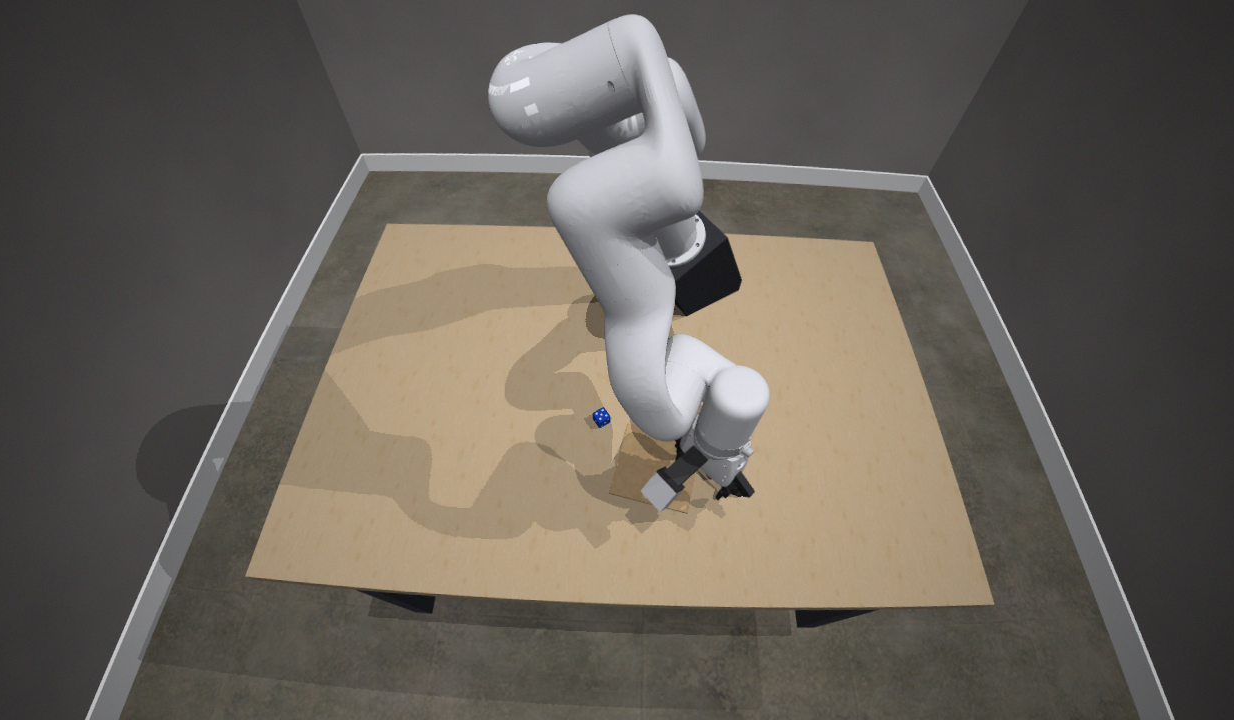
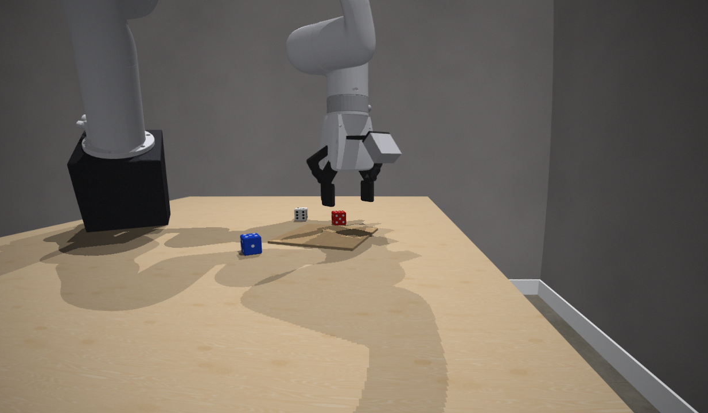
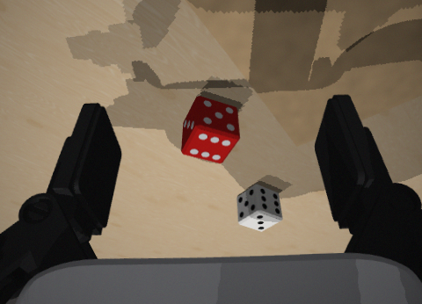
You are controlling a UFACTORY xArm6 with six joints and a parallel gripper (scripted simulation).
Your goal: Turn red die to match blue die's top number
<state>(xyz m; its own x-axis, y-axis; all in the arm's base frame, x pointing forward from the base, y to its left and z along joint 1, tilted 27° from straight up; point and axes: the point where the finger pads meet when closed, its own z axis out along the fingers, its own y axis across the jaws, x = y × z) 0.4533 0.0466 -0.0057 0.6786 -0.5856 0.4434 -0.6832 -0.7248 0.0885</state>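
My hand is 4 cm above the red die, 3 cm to the right of it and 2 cm past it. The rest, counted from my hand: mat: 7 cm to the right, 5 cm below, 3 cm behind; blue die: 18 cm to the right, 12 cm behind, 4 cm below; white die: 11 cm behind, 7 cm to the left, 4 cm below.
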